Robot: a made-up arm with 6 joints.
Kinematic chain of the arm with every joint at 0, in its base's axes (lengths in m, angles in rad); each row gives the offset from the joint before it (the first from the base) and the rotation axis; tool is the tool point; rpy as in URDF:
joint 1: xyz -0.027 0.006 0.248 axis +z
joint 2: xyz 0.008 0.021 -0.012 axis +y
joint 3: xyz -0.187 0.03 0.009 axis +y
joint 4: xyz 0.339 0.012 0.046 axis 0.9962 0 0.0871
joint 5: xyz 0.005 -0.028 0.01 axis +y
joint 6: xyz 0.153 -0.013 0.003 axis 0.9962 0 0.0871
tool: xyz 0 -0.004 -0.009 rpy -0.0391 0.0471 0.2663
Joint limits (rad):
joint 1: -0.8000..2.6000
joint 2: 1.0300..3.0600
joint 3: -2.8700..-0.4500
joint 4: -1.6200..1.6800
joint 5: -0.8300..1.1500
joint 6: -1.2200..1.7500
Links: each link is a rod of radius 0.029 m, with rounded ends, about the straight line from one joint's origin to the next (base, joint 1, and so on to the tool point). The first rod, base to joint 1, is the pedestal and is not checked.
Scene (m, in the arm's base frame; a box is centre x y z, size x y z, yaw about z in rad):
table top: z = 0
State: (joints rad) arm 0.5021 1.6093 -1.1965 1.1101 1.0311 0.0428
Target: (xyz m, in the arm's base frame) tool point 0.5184 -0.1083 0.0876
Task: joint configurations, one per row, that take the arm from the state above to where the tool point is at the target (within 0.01 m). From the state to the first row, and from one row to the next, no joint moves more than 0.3 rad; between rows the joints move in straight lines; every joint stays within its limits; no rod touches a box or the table.
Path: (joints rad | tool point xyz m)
1: 0.2051 1.8621 -1.3950 1.1075 0.8152 0.0392 | 0.3830 0.2398 0.1809
2: -0.0920 2.1148 -1.5934 1.1050 0.5993 0.0356 | 0.4867 0.0845 0.1380
3: -0.3890 2.3676 -1.7919 1.1024 0.3834 0.0321 | 0.5184 -0.1083 0.0876

